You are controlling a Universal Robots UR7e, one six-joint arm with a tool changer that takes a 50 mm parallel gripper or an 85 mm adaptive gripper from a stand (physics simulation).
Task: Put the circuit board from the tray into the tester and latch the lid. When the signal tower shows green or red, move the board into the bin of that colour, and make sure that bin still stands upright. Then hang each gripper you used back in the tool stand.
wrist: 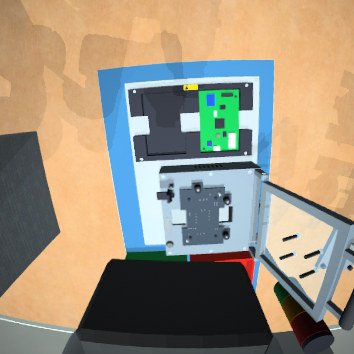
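Frame: origin at the arm's base, x right, y down, z ahead, level; metres.
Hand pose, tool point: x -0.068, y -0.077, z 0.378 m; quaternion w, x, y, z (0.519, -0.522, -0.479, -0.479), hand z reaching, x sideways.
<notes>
Things, the pixels of their top centre, and the offset from my tool point. "*": a spot on its surface instead. Level surfaces: height alone.
- green circuit board at its top centre: point(219, 121) dx -0.054, dy +0.338, dz +0.078 m
- dark tray at a spot on its surface: point(167, 157) * dx +0.007, dy +0.338, dz -0.021 m
- tester at a spot on its surface: point(240, 215) * dx +0.120, dy +0.306, dz +0.111 m
- black latch at its top centre: point(163, 199) dx +0.057, dy +0.260, dz -0.027 m
- signal tower at a spot on its surface: point(301, 316) * dx +0.197, dy +0.142, dz +0.160 m
- green bin at its top centre: point(157, 289) dx +0.315, dy +0.319, dz -0.067 m
- red bin at a spot on its surface: point(246, 269) * dx +0.299, dy +0.350, dz +0.150 m
- blue mat at its surface level: dy +0.364 m
- dark cylindrical handle at a spot on its surface: point(349, 310) * dx +0.131, dy +0.095, dz +0.178 m
The green circuit board point(219, 135) lies in the right pocket of the dark tray point(167, 157); the left pocket is empty. The tester point(240, 215) stands below the tray in the view, its dark nest point(202, 220) bare. Its framed clear lid point(295, 199) is swung open to the right. A black latch point(164, 195) sits at the tester's left edge. The signal tower point(301, 316) at the lower right shows dull green, amber and red segments, none clearly lit. The green bin point(157, 257) and red bin point(246, 269) are mostly hidden behind my tool's black body point(175, 300). My fingers are hidden.
A large dark grey block point(25, 205) stands at the left. A blue mat point(114, 150) with a white area lies under the tray and tester. A dark cylindrical handle point(349, 310) shows by the lid at the right edge.
</notes>
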